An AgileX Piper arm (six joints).
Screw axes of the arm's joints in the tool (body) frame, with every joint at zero. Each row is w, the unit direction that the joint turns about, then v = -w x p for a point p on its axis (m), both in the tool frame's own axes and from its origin. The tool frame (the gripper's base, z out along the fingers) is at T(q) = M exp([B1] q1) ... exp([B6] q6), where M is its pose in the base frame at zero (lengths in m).
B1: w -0.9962 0 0.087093 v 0 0.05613 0
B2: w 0 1 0 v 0.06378 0 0.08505
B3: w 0 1 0 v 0.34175 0 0.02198
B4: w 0 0 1 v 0 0 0
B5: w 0 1 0 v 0.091 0 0
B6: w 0 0 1 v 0 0 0
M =
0.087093 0 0.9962 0.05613
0 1 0 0
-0.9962 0 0.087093 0.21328
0 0 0 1
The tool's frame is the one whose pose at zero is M.
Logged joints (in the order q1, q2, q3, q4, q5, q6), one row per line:
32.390, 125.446, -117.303, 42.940, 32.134, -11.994
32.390, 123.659, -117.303, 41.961, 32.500, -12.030
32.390, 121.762, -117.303, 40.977, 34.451, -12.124
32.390, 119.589, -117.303, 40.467, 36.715, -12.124
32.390, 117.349, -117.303, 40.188, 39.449, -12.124
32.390, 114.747, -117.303, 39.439, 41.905, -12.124
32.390, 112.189, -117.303, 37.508, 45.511, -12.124
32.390, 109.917, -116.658, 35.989, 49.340, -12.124
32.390, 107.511, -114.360, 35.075, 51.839, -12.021
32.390, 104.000, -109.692, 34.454, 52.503, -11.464
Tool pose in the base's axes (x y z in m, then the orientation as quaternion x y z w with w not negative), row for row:
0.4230, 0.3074, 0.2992, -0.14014, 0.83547, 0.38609, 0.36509
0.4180, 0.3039, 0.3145, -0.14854, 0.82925, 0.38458, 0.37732
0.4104, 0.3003, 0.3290, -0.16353, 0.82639, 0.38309, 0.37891
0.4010, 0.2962, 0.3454, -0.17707, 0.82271, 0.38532, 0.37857
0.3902, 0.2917, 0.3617, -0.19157, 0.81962, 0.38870, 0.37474
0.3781, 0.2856, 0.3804, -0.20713, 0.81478, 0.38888, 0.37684
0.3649, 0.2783, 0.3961, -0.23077, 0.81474, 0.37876, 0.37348
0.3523, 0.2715, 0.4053, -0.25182, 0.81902, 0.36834, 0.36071
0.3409, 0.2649, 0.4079, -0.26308, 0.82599, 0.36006, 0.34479
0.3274, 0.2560, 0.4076, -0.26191, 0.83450, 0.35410, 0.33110
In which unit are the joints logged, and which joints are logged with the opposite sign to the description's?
The joints are logged in degrees. Opposite sign: none.
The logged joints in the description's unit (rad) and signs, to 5 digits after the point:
0.56531, 2.18945, -2.04732, 0.74944, 0.56084, -0.20933
0.56531, 2.15826, -2.04732, 0.73236, 0.56723, -0.20996
0.56531, 2.12515, -2.04732, 0.71518, 0.60128, -0.21160
0.56531, 2.08722, -2.04732, 0.70628, 0.64080, -0.21160
0.56531, 2.04813, -2.04732, 0.70141, 0.68851, -0.21160
0.56531, 2.00271, -2.04732, 0.68834, 0.73138, -0.21160
0.56531, 1.95807, -2.04732, 0.65464, 0.79432, -0.21160
0.56531, 1.91841, -2.03607, 0.62813, 0.86115, -0.21160
0.56531, 1.87642, -1.99596, 0.61217, 0.90476, -0.20981
0.56531, 1.81514, -1.91449, 0.60134, 0.91635, -0.20008

